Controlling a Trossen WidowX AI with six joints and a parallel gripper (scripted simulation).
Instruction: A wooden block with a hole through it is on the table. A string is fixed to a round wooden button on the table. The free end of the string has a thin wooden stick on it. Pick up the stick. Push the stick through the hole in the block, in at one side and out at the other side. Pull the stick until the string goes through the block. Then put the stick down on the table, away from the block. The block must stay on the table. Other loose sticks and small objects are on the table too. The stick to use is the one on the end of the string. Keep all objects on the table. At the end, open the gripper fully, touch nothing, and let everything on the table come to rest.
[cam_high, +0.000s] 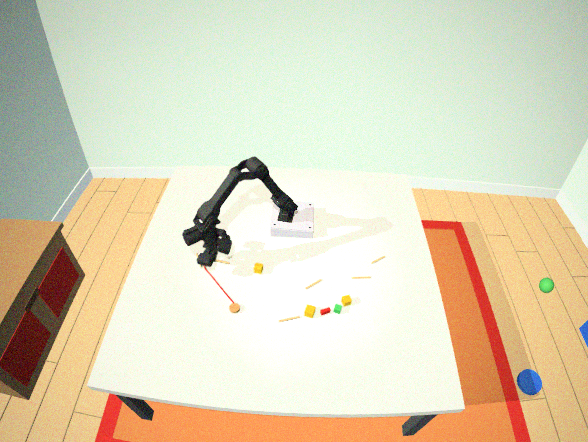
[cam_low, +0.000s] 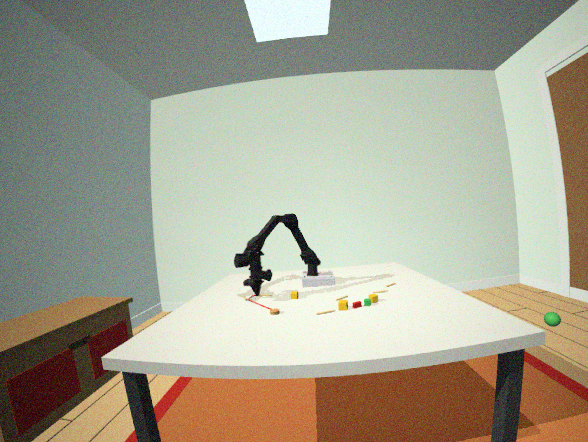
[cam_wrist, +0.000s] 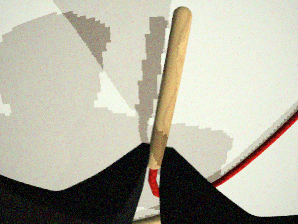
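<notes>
The yellow block is 10 mm ahead of my gripper tip and 190 mm to the left of it. From my gripper tip the other things lie so: thin wooden stick (20 mm to the left); red block (170 mm ahead, 470 mm to the left); round wooden button (210 mm ahead, 140 mm to the left, 10 mm below).
</notes>
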